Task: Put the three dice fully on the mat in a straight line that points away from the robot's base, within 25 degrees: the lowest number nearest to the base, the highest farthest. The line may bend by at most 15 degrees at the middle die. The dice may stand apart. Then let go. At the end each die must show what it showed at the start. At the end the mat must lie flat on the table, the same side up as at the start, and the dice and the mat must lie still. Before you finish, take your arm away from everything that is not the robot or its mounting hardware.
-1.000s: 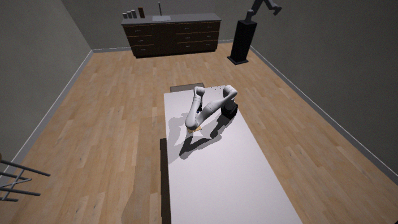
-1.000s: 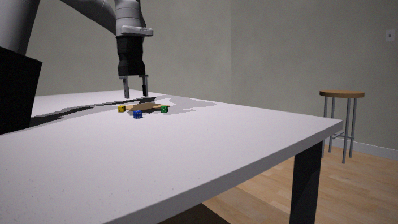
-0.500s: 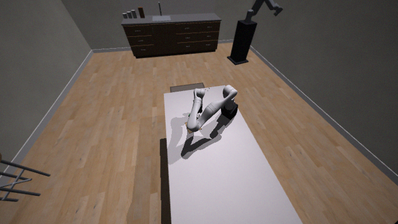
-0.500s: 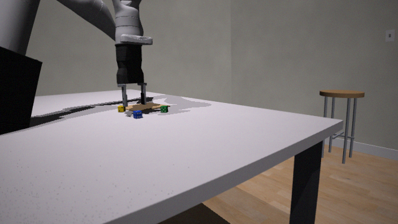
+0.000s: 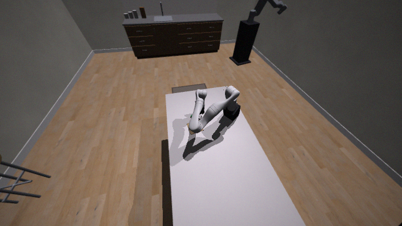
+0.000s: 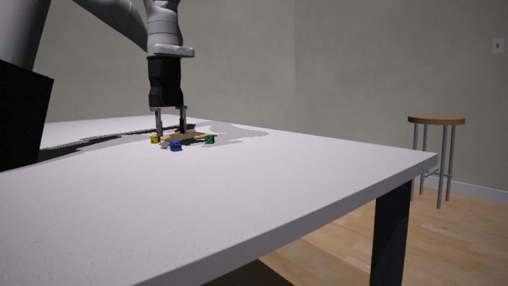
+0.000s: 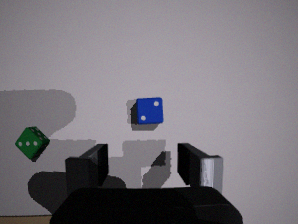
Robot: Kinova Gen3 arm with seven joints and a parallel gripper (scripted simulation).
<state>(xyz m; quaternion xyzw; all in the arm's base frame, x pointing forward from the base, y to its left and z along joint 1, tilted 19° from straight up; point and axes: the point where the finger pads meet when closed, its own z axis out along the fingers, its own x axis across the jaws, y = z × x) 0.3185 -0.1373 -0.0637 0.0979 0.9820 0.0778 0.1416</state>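
Right now the blue die is 4 cm below my hand, 3 cm to the right of it and 1 cm behind it. From my hand the other things lie so: tan mat: 12 cm to the left, 11 cm ahead, 5 cm below; yellow die: 10 cm to the left, 4 cm below, 1 cm ahead; green die: 9 cm ahead, 4 cm below, 2 cm to the right.
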